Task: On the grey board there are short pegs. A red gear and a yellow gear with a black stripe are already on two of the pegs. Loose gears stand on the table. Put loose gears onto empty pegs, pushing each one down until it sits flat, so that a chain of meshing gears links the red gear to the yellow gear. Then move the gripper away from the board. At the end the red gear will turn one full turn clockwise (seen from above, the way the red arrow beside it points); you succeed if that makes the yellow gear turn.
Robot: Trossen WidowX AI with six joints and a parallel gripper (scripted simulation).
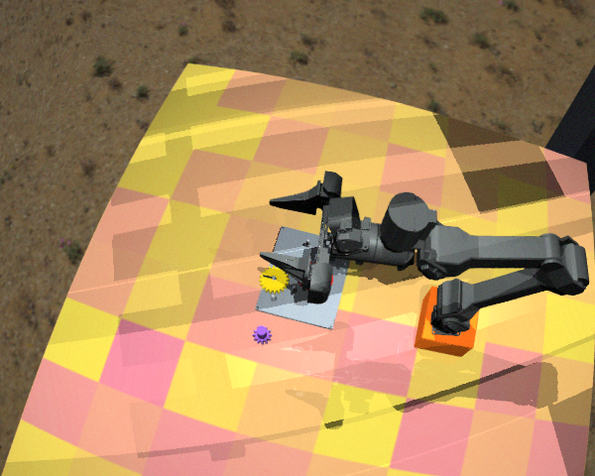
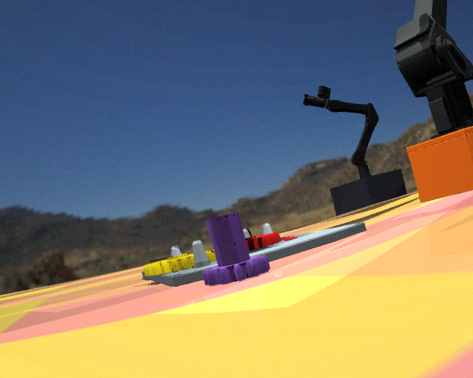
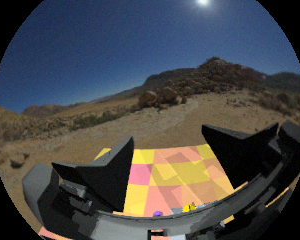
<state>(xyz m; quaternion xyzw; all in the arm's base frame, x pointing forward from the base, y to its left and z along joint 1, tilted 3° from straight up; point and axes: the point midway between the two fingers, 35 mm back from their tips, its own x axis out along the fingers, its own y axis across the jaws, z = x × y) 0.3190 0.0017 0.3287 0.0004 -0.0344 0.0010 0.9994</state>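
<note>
Now: gripper tip 38 cm above the purple gear, 4 cm to the right of it and 1 cm short of it. Also, from my gripper tip: yellow gear (38 cm below, 8 cm to the right, 1 cm ahead); red gear (38 cm below, 10 cm to the right, 7 cm behind); grey board (39 cm below, 11 cm to the right, 6 cm behind).
</note>
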